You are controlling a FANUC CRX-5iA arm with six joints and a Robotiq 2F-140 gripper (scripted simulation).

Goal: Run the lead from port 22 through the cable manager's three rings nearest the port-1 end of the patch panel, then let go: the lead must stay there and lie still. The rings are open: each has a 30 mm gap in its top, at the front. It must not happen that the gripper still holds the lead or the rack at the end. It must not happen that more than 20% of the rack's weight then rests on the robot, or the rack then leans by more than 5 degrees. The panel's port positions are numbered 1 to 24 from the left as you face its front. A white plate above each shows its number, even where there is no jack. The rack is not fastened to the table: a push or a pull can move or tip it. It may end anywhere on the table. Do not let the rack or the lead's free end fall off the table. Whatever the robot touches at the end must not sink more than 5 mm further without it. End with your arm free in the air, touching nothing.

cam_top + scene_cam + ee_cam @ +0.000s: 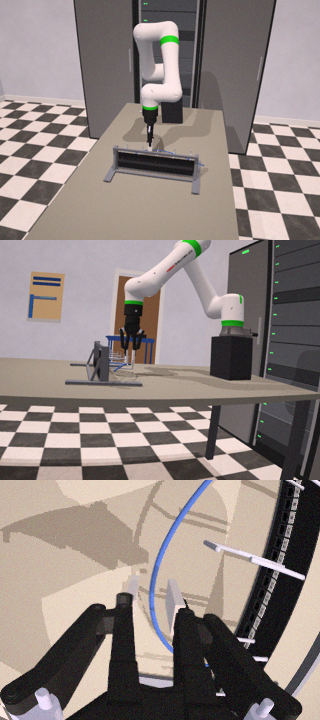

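The grey rack lies 15 cm ahead of my hand, 7 cm to the left of it and 1 cm below it. From my hand the other things lie so: lead's free end: 35 cm to the left, 10 cm ahead, 2 cm below.
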